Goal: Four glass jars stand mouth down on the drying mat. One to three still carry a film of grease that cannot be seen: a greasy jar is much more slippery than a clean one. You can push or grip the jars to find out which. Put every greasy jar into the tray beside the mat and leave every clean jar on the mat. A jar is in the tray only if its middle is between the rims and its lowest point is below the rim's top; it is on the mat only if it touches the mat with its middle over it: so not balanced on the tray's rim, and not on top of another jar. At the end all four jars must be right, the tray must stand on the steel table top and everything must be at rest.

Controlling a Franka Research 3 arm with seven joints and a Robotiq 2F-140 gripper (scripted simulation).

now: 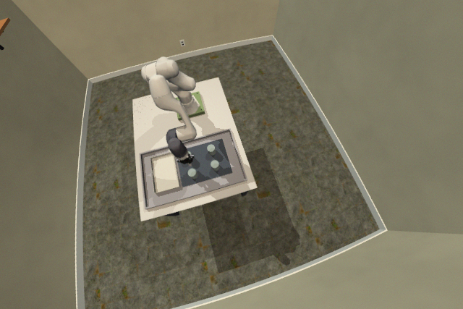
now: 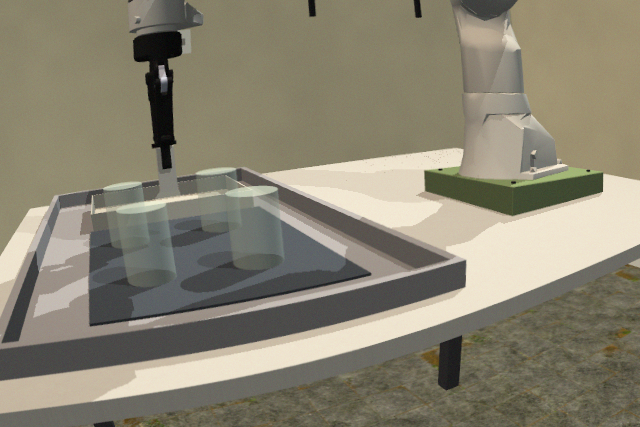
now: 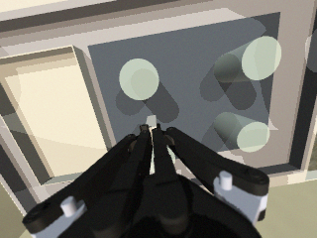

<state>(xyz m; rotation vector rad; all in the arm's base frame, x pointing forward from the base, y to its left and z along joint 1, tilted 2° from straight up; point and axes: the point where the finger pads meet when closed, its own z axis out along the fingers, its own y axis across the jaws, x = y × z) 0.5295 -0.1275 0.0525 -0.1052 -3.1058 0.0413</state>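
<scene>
The dark mat is 1 cm behind my hand, 9 cm to the left of it and 10 cm below it. From my hand the other things lie so: cream tray (3 cm behind, 22 cm to the right, 10 cm below).
</scene>
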